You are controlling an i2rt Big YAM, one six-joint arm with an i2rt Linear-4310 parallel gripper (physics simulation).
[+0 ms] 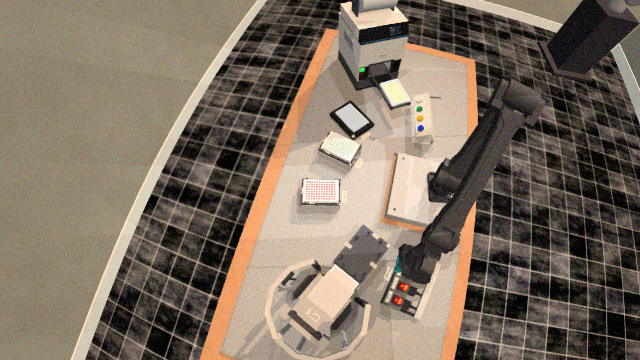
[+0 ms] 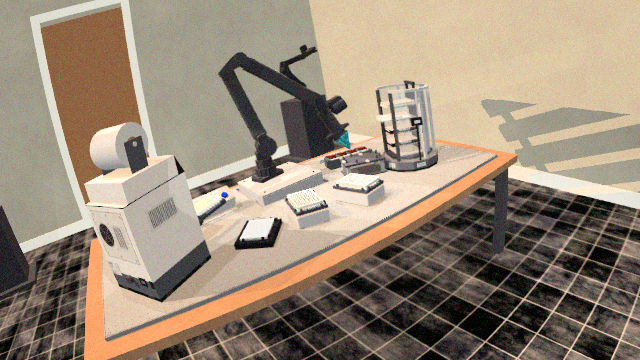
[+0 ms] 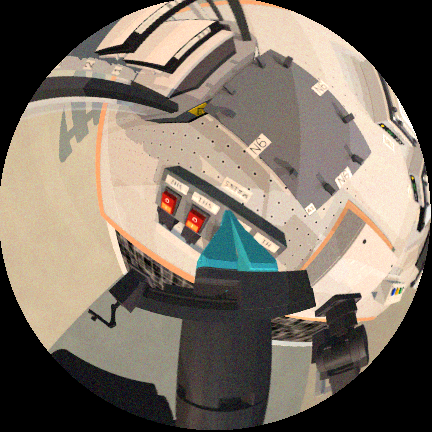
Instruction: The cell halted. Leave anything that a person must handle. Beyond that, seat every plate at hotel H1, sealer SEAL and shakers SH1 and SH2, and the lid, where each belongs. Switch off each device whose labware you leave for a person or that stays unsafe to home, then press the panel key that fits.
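Seen in the pictures: gripper, fingertip midpoint: (image 1: 395, 271) (image 2: 349, 148) (image 3: 226, 214); arm's base, origin of the base link: (image 1: 438, 187) (image 2: 267, 176) (image 3: 338, 303).
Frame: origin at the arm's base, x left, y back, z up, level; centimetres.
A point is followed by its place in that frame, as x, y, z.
My gripper (image 1: 398, 266) {32.1, -17.7, 3.4} (image 2: 348, 145) {32.1, -17.7, 3.4} (image 3: 226, 214) {32.1, -17.7, 3.4} is shut and empty, its teal tips low over the MAINS switch box (image 1: 418, 312) {45.8, -7.6, -2.2} (image 3: 187, 180) {38.8, -19.6, -0.2}. The SH2 rocker (image 1: 398, 300) {41.6, -15.8, 1.2} (image 3: 168, 202) {41.1, -16.3, 1.3} and SH1 rocker (image 1: 403, 286) {36.9, -14.3, 1.2} (image 3: 195, 220) {36.5, -14.7, 1.4} show red with orange ends; the fingers hide the SEAL and H1 rockers. Hotel H1 (image 1: 332, 292) (image 2: 410, 165) holds several shelves. A red-well plate (image 1: 320, 191) {5.6, -45.0, 3.1} (image 2: 358, 181) {4.3, -46.0, 2.7} and a pale-well plate (image 1: 340, 147) {-13.1, -38.9, 2.4} (image 2: 306, 199) {-14.3, -40.8, 3.1} sit on shakers. A yellow plate (image 1: 395, 92) {-38.9, -17.1, 7.4} (image 2: 209, 205) {-38.4, -21.0, 6.9} lies at the sealer (image 1: 375, 32) {-52.2, -27.6, 27.1} (image 2: 150, 235) {-65.6, -40.6, 13.6}. A pale slab (image 1: 352, 117) {-30.3, -34.6, -1.0} (image 2: 259, 229) {-30.7, -36.2, -1.0} lies on a black nest.
Dark nest N6 (image 1: 361, 252) {26.1, -29.3, 2.2} (image 3: 310, 115) {25.2, -29.6, 2.2} stands between the hotel and the switch box. The key panel (image 1: 420, 119) {-29.0, -6.0, 3.1} (image 3: 395, 291) has green, yellow and blue keys. The arm's base plinth (image 1: 412, 187) {0.6, -10.6, 0.2} (image 2: 285, 185) {-3.8, -16.5, 0.0} is beside the box. A dark pedestal (image 1: 590, 40) (image 2: 302, 127) stands off the table.
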